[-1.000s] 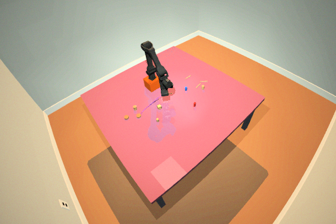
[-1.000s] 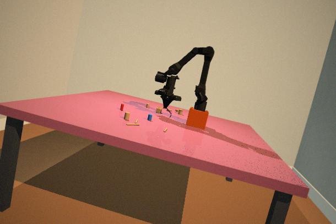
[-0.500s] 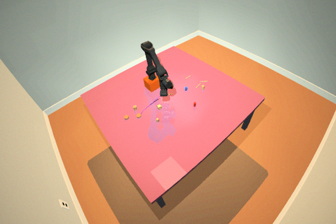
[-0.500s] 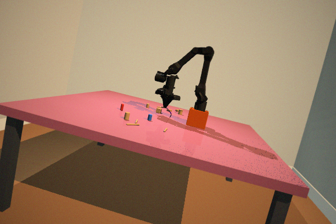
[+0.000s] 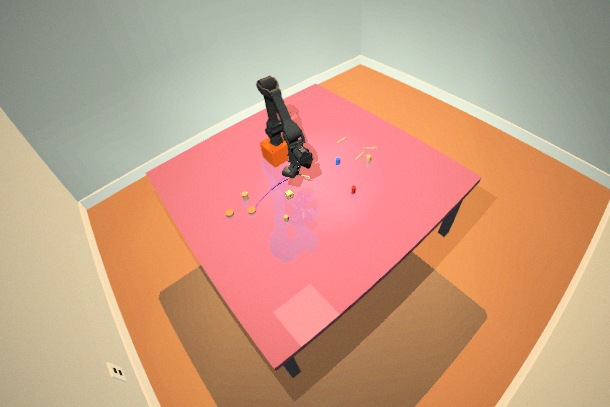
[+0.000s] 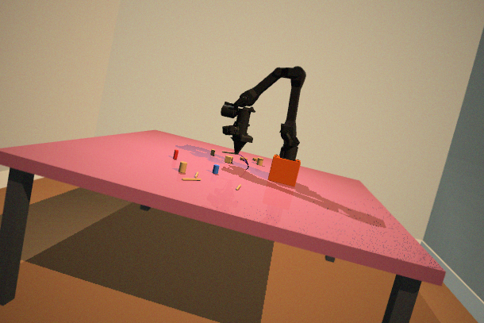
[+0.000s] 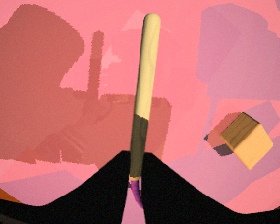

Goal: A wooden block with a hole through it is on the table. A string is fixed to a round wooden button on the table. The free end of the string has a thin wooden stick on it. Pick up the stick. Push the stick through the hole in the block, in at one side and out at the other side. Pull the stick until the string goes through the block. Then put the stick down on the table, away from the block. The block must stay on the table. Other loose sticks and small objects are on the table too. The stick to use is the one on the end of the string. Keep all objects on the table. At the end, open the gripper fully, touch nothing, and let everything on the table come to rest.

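Now: the thin wooden stick 10 mm ahead of my gripper tip. The rest, counted from my gripper tip: round wooden button 50 mm behind, 270 mm to the right, 50 mm below; then blue peg 70 mm ahead, 230 mm to the left, 40 mm below; then wooden block 30 mm ahead, 90 mm to the right, 50 mm below.
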